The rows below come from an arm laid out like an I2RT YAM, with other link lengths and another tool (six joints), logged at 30 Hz.
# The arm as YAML. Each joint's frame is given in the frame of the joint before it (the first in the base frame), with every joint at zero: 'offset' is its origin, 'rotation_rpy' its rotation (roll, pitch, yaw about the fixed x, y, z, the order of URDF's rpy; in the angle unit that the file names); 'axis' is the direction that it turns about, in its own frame. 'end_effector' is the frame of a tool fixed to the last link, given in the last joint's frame.
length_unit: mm
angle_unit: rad
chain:
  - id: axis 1
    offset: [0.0, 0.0, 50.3]
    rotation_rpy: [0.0, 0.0, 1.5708]
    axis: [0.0, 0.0, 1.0]
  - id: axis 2
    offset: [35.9, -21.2, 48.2]
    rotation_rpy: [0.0, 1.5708, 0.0]
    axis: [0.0, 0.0, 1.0]
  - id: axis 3
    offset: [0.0, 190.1, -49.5]
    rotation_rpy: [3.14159, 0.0, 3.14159]
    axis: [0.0, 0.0, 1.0]
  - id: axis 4
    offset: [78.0, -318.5, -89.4]
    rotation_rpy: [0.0, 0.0, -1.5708]
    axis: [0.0, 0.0, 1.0]
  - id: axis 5
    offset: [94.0, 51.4, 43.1]
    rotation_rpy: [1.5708, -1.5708, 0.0]
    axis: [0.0, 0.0, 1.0]
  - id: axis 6
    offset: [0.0, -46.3, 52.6]
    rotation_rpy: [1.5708, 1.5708, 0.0]
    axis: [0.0, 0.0, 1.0]
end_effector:
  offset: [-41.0, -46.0, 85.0]
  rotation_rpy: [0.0, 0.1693, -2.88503]
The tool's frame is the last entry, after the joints.
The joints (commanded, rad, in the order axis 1, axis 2, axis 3, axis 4, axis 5, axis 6), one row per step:
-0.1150, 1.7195, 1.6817, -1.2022, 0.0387, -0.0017
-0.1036, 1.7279, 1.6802, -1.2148, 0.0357, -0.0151
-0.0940, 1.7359, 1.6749, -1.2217, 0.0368, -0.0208
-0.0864, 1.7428, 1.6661, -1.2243, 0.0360, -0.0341
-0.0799, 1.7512, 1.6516, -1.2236, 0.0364, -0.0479
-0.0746, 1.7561, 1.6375, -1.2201, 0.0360, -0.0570
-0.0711, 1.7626, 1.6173, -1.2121, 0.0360, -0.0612
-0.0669, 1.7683, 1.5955, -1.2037, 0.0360, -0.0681
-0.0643, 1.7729, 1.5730, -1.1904, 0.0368, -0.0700
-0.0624, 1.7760, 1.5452, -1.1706, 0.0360, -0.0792
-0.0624, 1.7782, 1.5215, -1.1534, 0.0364, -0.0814
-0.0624, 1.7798, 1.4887, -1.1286, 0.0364, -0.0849
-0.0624, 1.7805, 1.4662, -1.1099, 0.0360, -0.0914
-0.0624, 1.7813, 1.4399, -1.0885, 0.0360, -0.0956
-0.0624, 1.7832, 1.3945, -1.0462, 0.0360, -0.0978
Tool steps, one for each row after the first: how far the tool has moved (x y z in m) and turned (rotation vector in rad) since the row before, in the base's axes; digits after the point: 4 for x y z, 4 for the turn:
-0.0039, 0.0049, -0.0042, 0.0012, 0.0230, 0.0251
-0.0029, 0.0038, -0.0052, -0.0007, 0.0206, 0.0147
-0.0029, 0.0028, -0.0058, -0.0012, 0.0190, 0.0206
-0.0033, 0.0022, -0.0082, -0.0020, 0.0229, 0.0197
-0.0025, 0.0019, -0.0066, -0.0005, 0.0159, 0.0142
-0.0025, 0.0014, -0.0091, 0.0004, 0.0189, 0.0076
-0.0031, 0.0015, -0.0093, -0.0001, 0.0194, 0.0110
-0.0021, 0.0009, -0.0091, -0.0002, 0.0139, 0.0043
-0.0022, 0.0006, -0.0102, -0.0001, 0.0115, 0.0111
-0.0017, 0.0000, -0.0085, -0.0002, 0.0088, 0.0021
-0.0025, 0.0000, -0.0113, 0.0001, 0.0097, 0.0035
-0.0017, -0.0001, -0.0076, -0.0003, 0.0048, 0.0065
-0.0021, -0.0001, -0.0088, -0.0002, 0.0059, 0.0042
-0.0028, 0.0001, -0.0154, 0.0000, 0.0051, 0.0022

